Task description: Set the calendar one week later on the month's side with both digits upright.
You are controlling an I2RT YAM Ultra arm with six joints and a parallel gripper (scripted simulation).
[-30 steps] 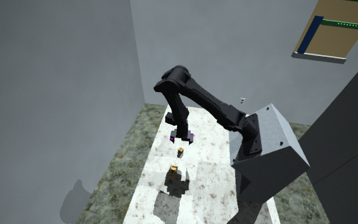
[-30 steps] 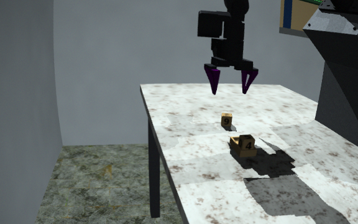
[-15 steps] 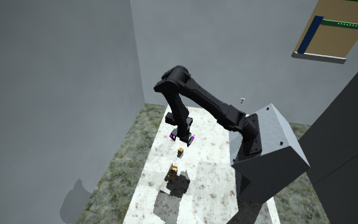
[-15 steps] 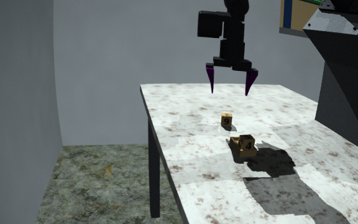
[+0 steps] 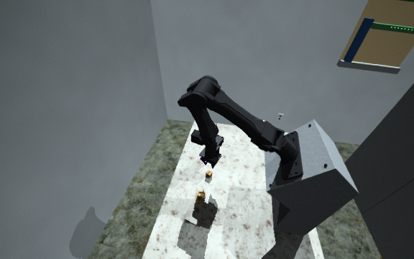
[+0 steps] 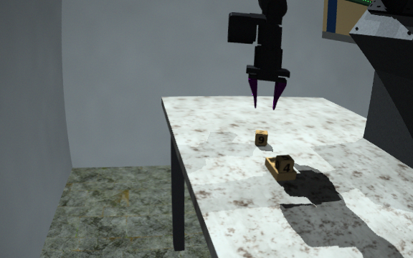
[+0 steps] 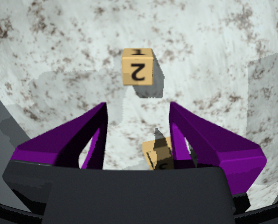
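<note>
Right now the wooden digit cube is 80 mm below my hand.
</note>
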